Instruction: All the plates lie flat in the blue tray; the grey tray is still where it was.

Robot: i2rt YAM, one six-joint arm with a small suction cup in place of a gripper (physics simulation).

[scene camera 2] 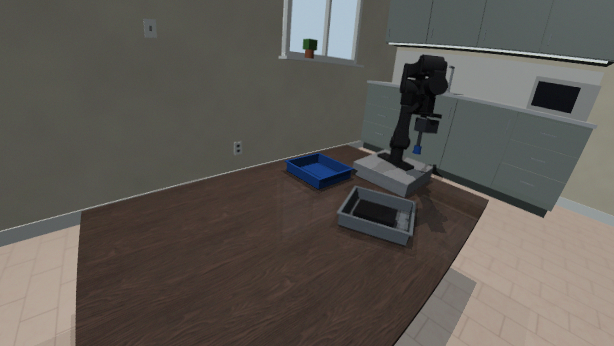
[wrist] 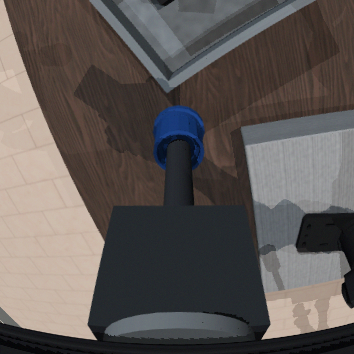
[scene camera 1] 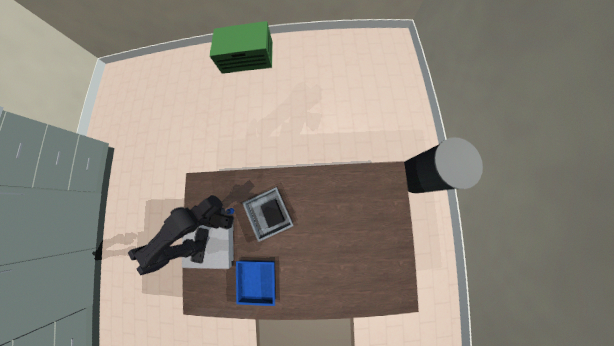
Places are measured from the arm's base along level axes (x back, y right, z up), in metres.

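Pixels of known places: hand, tool point: (scene camera 2: 416, 153) (wrist: 178, 128) (scene camera 1: 231, 210); arm's base, link origin: (scene camera 2: 394, 161) (scene camera 1: 200, 245).
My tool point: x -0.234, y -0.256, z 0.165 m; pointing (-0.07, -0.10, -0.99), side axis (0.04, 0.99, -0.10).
For each thing: its top centre in the pictures, then the offset to it from my tool point.
- grey tray, top centre: (scene camera 2: 379, 206) (scene camera 1: 267, 214) dx -0.132, dy +0.003, dz -0.187 m
- blue tray, top centre: (scene camera 2: 319, 164) (scene camera 1: 254, 283) dx -0.129, dy +0.407, dz -0.187 m
A dark, flat, square plate (scene camera 1: 273, 213) (scene camera 2: 375, 213) lies in the grey tray (scene camera 1: 284, 206) (scene camera 2: 375, 231) (wrist: 135, 44). Pale, glassy-looking patches show beside it on the tray's floor; I cannot tell whether they are another plate or reflections. I cannot tell whether more plates lie under the dark one. The blue tray (scene camera 1: 255, 282) (scene camera 2: 320, 169) stands apart from the grey tray, with no plate showing in it. My suction cup (scene camera 1: 230, 211) (scene camera 2: 417, 149) (wrist: 179, 131), blue on a dark stem, holds nothing. It hangs above the table, outside the grey tray near one corner.
The arm stands on a pale grey base block (scene camera 1: 217, 257) (scene camera 2: 385, 172) (wrist: 300, 170), close to both trays. A black bin (scene camera 1: 422, 170) with a grey top stands at the table's far end in scene camera 1. A green chest (scene camera 1: 241, 45) stands on the floor.
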